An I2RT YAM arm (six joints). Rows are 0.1 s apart.
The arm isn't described. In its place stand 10 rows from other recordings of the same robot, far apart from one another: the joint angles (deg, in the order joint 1, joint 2, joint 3, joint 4, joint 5, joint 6), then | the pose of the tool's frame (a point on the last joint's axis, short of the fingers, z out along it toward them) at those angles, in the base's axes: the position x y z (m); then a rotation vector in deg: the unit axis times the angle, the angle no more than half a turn.
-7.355 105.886 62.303 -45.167 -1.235 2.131 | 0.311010, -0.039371, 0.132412, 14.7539, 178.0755, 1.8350
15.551 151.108 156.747 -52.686 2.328 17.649 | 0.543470, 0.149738, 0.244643, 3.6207, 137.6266, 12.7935
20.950 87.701 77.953 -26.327 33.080 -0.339 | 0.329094, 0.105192, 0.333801, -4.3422, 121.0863, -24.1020
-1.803 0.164 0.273 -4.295 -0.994 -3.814 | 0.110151, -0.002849, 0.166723, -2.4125, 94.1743, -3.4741
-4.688 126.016 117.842 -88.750 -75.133 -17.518 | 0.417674, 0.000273, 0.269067, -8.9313, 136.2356, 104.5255
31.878 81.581 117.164 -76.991 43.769 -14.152 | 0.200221, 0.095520, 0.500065, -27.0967, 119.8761, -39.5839
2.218 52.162 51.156 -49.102 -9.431 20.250 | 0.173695, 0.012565, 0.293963, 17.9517, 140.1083, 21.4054
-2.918 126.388 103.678 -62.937 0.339 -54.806 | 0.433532, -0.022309, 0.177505, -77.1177, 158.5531, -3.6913
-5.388 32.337 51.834 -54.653 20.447 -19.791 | 0.094050, -0.021362, 0.331228, -4.1028, 126.6316, -36.4696
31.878 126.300 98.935 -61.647 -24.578 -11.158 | 0.351626, 0.236118, 0.160578, 63.6060, -160.4408, -37.2504
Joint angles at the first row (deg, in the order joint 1, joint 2, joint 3, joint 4, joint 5, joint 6):
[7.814 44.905 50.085 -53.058 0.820 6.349]
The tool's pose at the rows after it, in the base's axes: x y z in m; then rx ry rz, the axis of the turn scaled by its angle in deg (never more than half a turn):
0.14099, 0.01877, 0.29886, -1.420, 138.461, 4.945
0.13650, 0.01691, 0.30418, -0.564, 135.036, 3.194
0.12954, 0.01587, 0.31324, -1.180, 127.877, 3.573
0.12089, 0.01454, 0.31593, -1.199, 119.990, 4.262
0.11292, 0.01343, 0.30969, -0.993, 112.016, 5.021
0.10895, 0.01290, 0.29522, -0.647, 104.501, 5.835
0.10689, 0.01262, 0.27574, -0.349, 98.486, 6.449
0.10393, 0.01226, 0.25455, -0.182, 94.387, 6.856
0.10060, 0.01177, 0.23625, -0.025, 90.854, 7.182
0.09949, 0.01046, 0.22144, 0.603, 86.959, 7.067
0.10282, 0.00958, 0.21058, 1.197, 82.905, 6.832
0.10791, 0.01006, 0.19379, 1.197, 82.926, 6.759
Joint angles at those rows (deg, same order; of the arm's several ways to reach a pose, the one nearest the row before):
[7.903 44.337 49.735 -53.778 1.280 6.242]
[7.856 42.305 49.584 -52.359 3.070 6.108]
[7.858 38.565 48.772 -48.118 3.202 5.235]
[7.795 33.671 45.975 -42.302 3.205 4.799]
[7.791 27.966 40.927 -34.959 3.223 4.601]
[7.791 22.393 34.108 -26.174 3.201 4.601]
[7.792 17.192 26.852 -18.086 3.203 4.623]
[7.818 11.901 20.229 -12.645 3.206 4.623]
[7.789 6.545 14.698 -8.929 3.177 4.623]
[7.095 1.957 9.824 -4.752 3.073 4.645]
[6.352 0.316 5.519 1.955 2.986 4.622]
[6.306 0.313 1.541 5.908 2.984 4.579]

